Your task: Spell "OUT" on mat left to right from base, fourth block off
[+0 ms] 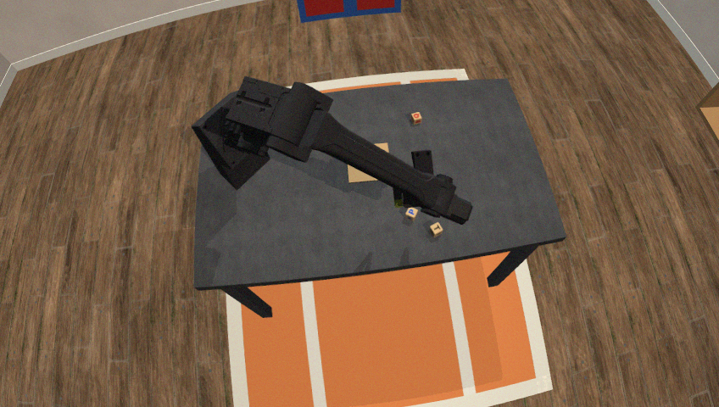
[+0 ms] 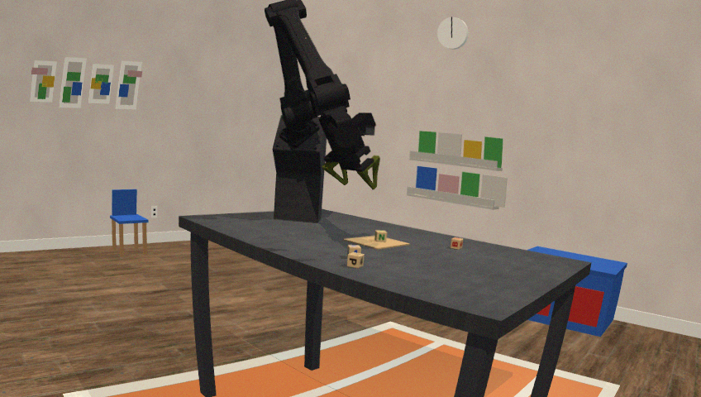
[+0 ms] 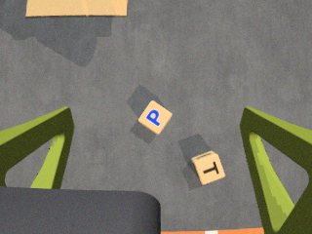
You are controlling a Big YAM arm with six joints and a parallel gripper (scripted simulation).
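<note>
The O block lies 180 mm ahead of my hand, 320 mm to the left of it and 170 mm below it. Also, from my hand: green-lettered block 40 mm behind, 240 mm to the left, 170 mm below; then P block 170 mm below; then T block 40 mm ahead, 80 mm to the right, 170 mm below.
</note>
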